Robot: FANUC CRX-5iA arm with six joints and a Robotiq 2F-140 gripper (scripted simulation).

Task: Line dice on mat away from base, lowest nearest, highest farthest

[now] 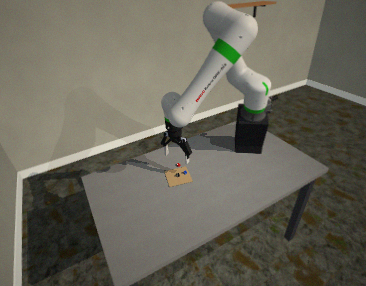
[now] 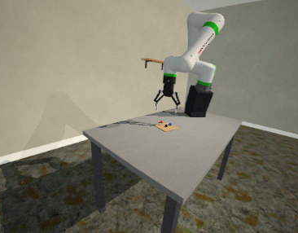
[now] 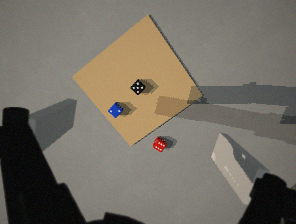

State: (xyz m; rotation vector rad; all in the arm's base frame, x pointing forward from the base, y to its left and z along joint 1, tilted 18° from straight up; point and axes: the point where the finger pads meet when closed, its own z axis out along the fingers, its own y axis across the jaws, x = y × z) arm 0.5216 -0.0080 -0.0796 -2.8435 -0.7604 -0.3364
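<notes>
Right now my hand is 3 cm past the red die, 6 cm to the left of it and 11 cm above it. Also, from my hand: black die: 1 cm ahead, 3 cm to the left, 11 cm below; blue die: 4 cm behind, 3 cm to the left, 11 cm below; tan mat: 1 cm ahead, 3 cm to the left, 12 cm below.
</notes>
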